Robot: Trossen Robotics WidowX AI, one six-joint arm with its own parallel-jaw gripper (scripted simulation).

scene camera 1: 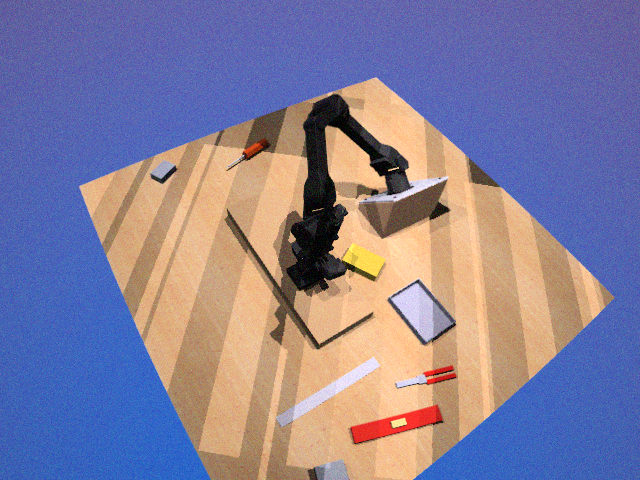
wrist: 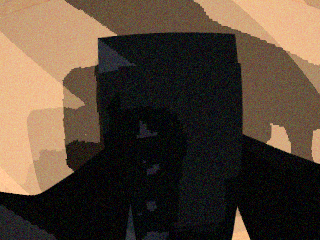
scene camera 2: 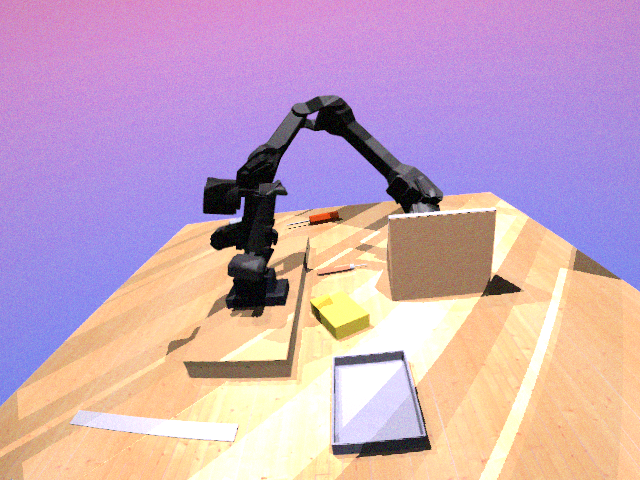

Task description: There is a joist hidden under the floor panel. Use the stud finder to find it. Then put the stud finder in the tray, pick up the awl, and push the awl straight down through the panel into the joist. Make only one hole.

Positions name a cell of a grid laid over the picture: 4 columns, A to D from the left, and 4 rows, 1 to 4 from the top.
Scene:
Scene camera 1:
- my gripper: B3
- yellow block: C3
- red level: C4
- ruler: C4
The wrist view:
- my gripper: C3
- stud finder: C2
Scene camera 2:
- my gripper: B3
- stud finder: B3
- yellow block: C3
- ruler: B4
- grey tray: C4

